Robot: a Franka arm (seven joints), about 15 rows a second.
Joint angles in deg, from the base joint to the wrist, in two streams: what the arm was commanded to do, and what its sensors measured. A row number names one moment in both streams.
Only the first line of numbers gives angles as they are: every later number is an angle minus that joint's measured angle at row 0.
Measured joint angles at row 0:
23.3, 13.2, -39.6, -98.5, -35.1, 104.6, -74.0
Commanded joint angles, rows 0 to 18:
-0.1, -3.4, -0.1, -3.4, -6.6, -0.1, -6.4
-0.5, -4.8, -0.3, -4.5, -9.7, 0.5, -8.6
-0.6, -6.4, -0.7, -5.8, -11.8, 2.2, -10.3
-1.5, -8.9, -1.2, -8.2, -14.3, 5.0, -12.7
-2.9, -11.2, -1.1, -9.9, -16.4, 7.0, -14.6
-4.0, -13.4, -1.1, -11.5, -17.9, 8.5, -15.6
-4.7, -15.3, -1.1, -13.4, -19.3, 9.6, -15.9
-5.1, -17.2, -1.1, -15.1, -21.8, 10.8, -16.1
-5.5, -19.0, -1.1, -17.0, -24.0, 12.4, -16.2
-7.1, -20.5, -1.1, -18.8, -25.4, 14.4, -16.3
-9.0, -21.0, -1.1, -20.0, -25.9, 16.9, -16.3
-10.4, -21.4, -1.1, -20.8, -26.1, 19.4, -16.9
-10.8, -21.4, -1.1, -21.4, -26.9, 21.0, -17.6
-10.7, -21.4, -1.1, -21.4, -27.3, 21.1, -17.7
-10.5, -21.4, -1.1, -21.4, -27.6, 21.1, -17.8
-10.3, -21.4, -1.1, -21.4, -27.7, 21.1, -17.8
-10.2, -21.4, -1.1, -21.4, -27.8, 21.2, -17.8
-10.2, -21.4, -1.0, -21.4, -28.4, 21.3, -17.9
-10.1, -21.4, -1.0, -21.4, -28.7, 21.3, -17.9
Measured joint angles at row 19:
-10.2, -19.8, -1.2, -20.1, -26.9, 20.5, -17.3
